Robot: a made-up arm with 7 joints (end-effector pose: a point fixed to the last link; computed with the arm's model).
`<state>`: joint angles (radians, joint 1 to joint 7).
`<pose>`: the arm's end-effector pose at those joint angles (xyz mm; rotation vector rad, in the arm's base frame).
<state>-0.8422 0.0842 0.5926 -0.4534 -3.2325 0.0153 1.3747</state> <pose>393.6 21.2 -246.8 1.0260 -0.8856 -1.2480</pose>
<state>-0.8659 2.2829 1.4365 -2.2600 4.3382 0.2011 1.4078</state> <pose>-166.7 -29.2 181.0 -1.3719 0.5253 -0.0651</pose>
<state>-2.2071 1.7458 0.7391 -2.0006 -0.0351 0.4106 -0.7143</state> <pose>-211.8 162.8 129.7 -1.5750 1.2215 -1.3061</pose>
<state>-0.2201 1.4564 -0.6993 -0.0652 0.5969 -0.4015 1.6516</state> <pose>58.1 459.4 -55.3 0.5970 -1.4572 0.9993</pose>
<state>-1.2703 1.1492 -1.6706 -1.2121 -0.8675 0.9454 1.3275</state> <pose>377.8 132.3 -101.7 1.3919 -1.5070 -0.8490</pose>
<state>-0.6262 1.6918 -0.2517 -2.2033 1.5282 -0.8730 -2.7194</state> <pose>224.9 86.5 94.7 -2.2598 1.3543 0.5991</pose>
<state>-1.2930 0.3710 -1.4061 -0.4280 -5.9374 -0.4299 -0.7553</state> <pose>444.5 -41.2 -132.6 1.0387 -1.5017 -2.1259</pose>
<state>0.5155 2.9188 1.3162 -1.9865 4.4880 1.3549 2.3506</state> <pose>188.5 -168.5 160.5 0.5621 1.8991 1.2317</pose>
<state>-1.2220 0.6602 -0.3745 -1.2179 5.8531 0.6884 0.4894</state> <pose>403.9 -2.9 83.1 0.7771 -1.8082 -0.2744</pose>
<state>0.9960 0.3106 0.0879 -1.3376 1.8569 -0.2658 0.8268</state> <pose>-138.5 135.9 -347.9 -0.1619 -0.9780 2.5996</pose>
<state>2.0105 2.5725 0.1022 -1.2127 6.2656 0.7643 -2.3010</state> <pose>109.6 347.2 -194.8 0.5294 -1.1906 1.3273</pose>
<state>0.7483 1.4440 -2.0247 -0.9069 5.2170 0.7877 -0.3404</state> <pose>-286.4 326.2 -81.4 0.5715 -0.9306 2.6501</pose>
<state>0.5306 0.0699 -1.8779 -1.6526 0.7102 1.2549 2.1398</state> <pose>-153.5 -244.4 -206.7 0.0398 1.2960 0.5358</pose>
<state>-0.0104 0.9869 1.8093 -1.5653 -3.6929 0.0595 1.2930</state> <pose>-58.6 359.1 54.9 2.3157 1.1047 -0.0346</pose>
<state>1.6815 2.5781 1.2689 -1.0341 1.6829 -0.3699 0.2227</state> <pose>378.0 203.8 -36.1 0.0349 -1.5354 -0.2118</pose>
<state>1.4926 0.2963 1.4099 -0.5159 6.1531 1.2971 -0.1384</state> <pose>-451.5 101.7 -20.1 0.5770 1.7092 1.7565</pose>
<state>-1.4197 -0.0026 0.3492 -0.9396 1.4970 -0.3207 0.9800</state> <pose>416.0 -110.6 86.7 -2.6585 -0.7018 1.3744</pose>
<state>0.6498 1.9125 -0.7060 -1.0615 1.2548 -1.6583 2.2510</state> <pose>43.1 420.9 -67.1 -1.2460 -1.0778 0.7999</pose>
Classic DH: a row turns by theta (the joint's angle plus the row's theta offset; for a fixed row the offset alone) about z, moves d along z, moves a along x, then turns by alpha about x. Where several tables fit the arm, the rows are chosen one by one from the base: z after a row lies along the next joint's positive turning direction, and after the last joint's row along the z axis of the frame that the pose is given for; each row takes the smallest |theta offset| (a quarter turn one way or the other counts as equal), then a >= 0, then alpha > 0; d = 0 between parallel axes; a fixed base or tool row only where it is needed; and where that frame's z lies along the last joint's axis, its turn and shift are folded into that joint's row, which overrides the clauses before.
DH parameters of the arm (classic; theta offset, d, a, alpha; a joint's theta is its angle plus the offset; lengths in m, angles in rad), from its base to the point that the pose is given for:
base (fixed): 0 0 0 -1.2217
joint 1: 1.5708 0 0 1.5708
joint 2: 1.2217 0 0 -1.5708
joint 3: -1.5708 -0.2404 0.027 -1.5708
joint 4: 0 0 -0.0272 1.5708
joint 5: 0 -0.2244 0 -1.5708
joint 6: 0 0 0 1.5708
joint 7: 0 0 0 0

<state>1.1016 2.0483 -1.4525 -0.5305 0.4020 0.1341 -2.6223</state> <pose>-45.5 444.4 120.8 1.5770 -1.2098 1.2650</pose>
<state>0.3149 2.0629 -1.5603 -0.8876 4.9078 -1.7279 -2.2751</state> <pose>-36.7 440.3 33.6 1.6164 1.3311 1.6690</pose>
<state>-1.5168 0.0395 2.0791 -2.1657 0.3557 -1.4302 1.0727</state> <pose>185.1 180.5 -63.2 -0.5349 1.3432 -0.2789</pose>
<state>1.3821 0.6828 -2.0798 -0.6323 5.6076 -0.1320 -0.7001</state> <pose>-457.3 34.4 -7.7 -2.1459 -0.2883 -1.8783</pose>
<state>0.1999 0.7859 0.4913 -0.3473 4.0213 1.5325 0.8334</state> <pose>-12.6 353.8 -304.9 2.4708 0.6401 -0.6073</pose>
